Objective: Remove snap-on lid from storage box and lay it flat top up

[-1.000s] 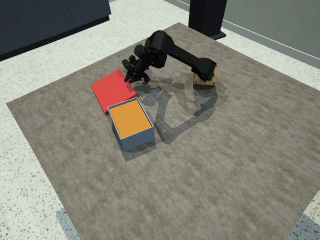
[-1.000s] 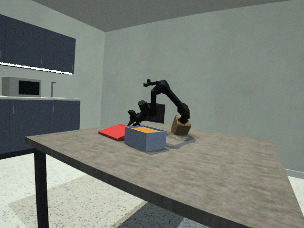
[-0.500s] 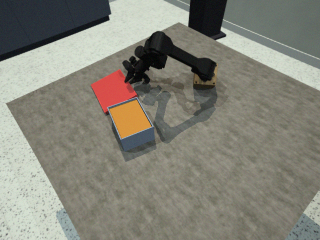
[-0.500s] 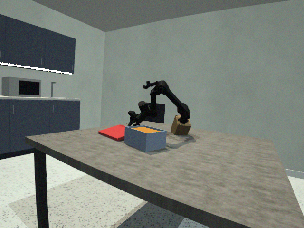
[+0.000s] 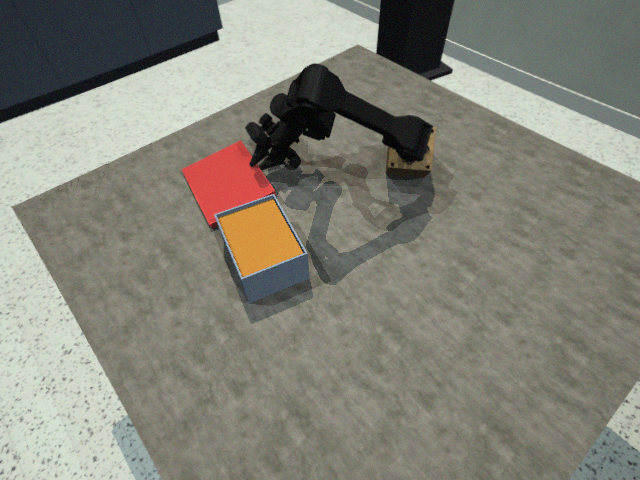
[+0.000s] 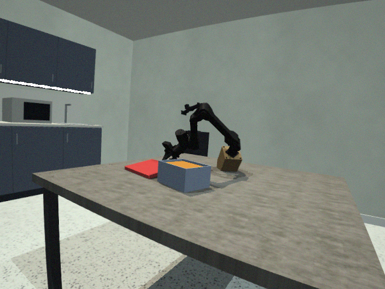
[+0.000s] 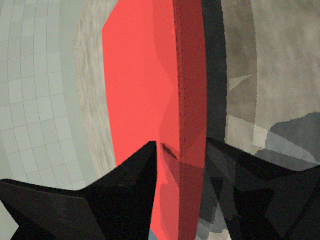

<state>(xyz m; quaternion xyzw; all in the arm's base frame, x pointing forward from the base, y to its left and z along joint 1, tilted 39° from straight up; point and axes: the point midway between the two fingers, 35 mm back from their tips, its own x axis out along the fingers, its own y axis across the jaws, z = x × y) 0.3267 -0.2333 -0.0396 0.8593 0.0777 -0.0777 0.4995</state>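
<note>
My hand is 110 mm short of the red lid and 30 mm above it. From my hand the other things lie so: blue storage box: 270 mm to the left, 120 mm ahead, 10 mm below.
</note>
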